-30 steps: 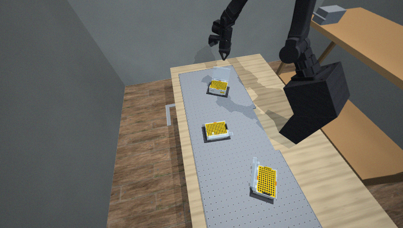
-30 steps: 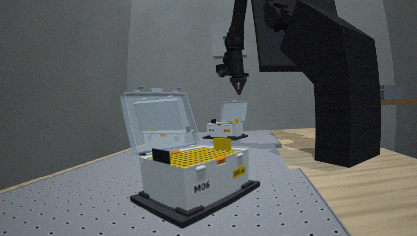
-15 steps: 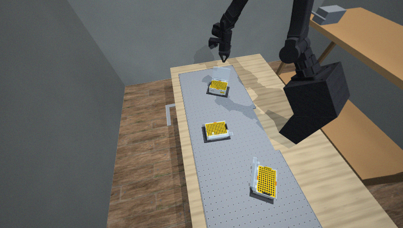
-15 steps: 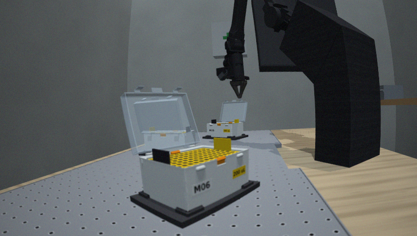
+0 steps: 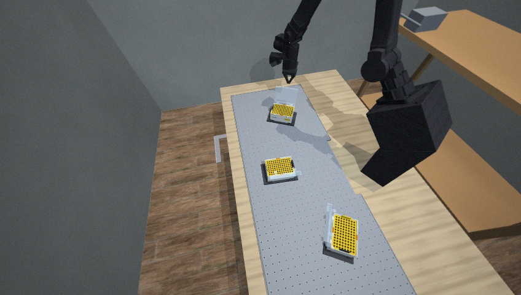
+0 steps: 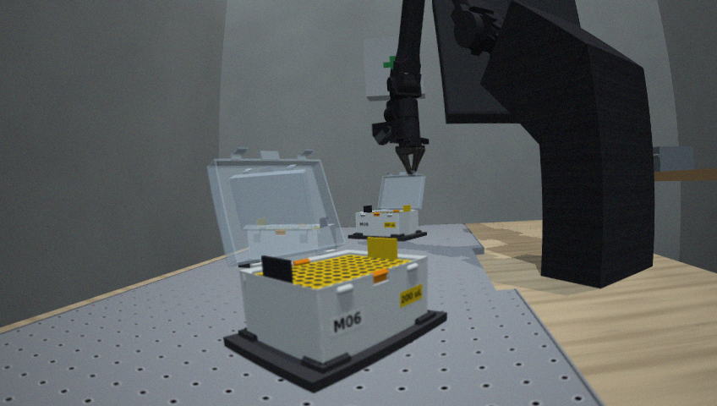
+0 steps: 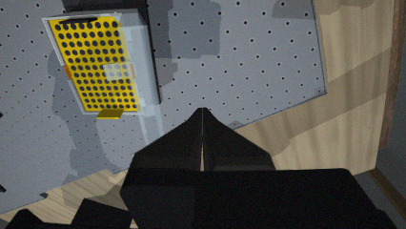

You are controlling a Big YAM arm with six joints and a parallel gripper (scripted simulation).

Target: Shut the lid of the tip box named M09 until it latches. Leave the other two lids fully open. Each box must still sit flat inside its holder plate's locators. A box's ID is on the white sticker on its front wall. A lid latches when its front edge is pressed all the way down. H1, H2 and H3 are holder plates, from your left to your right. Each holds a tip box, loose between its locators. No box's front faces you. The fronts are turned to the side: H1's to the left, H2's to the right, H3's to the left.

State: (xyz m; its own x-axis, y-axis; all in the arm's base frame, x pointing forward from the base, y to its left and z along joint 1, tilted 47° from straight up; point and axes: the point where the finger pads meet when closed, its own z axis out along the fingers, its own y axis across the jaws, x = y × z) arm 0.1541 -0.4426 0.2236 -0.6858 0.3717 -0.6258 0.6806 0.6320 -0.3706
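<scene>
My hand is 9 cm above the rack, 8 cm to the right of it and 8 cm short of it.
</scene>
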